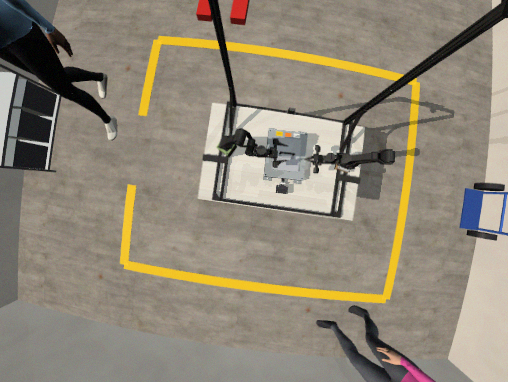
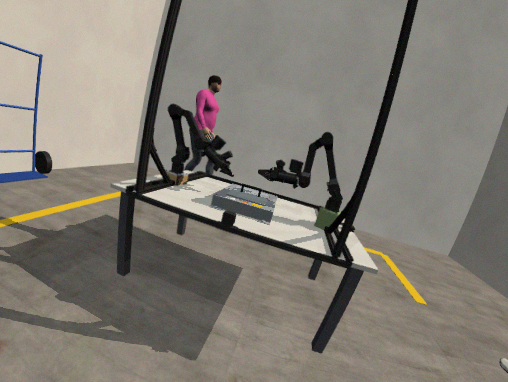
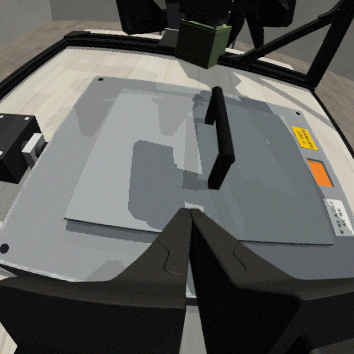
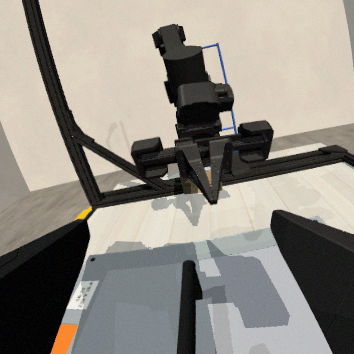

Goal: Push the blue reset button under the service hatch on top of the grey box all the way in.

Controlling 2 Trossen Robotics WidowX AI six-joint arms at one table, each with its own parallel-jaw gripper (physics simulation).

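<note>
The grey box stands mid-table. Its service hatch lies flat, down over the opening. The black bar handle stands up from the hatch. The blue button does not show; the hatch covers its place. My left gripper is shut and empty, pointing down above the hatch's edge on its own side. My right gripper is open and empty, level, above the box on the handle's other side.
A black block stands beside the box. The box top bears a yellow label, an orange window and a white label. A black frame surrounds the table. A person in pink is beyond the table.
</note>
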